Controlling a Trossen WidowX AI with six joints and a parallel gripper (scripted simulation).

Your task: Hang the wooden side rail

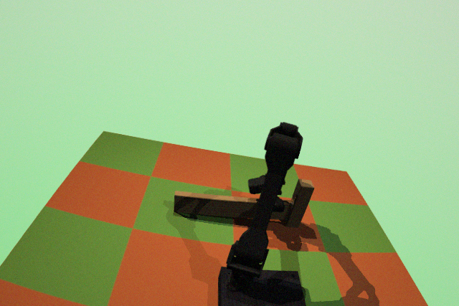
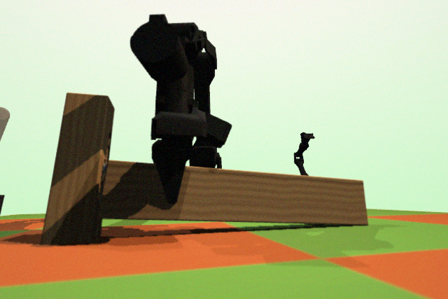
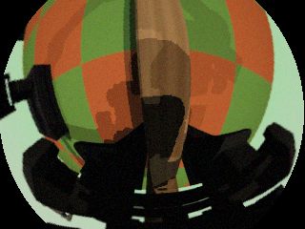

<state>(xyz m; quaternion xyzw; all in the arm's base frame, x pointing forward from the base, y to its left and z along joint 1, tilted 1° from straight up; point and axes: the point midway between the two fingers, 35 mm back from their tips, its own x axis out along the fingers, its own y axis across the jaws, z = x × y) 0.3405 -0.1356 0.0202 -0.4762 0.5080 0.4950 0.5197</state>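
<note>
The headboard post lies 1 cm behind my gripper tip, 11 cm to the right of it and 4 cm above it.
</note>
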